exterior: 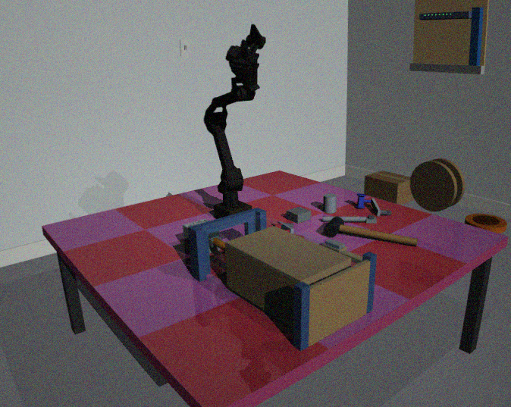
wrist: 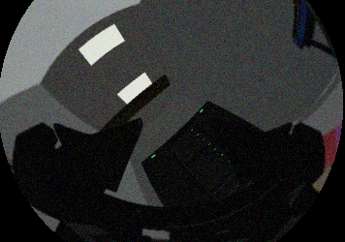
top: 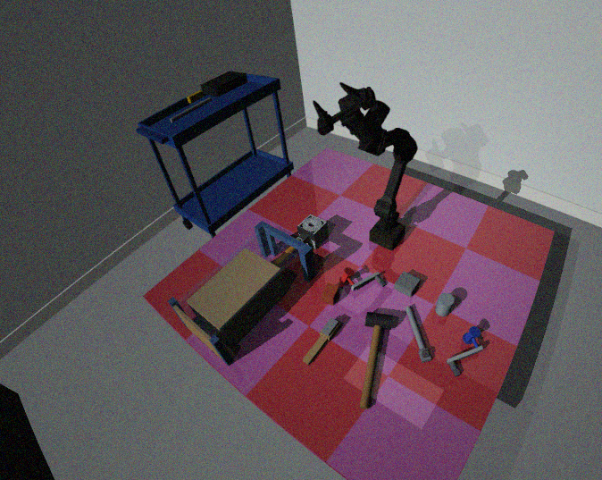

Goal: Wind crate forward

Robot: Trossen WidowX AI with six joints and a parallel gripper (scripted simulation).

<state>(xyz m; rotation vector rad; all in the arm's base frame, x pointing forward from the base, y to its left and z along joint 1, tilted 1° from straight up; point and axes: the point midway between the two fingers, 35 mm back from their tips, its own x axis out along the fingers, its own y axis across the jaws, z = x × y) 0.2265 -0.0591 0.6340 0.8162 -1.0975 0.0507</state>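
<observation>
My gripper tip is 70 cm above the red-knobbed winch handle, 12 cm to the right of it and 2 cm short of it. From my gripper tip the other things lie so: frame 61 cm below, 18 cm to the right, 10 cm ahead; then red knob 69 cm below, 8 cm to the left, 5 cm ahead; then grey winch 69 cm below, 19 cm to the right, 7 cm behind.
</observation>
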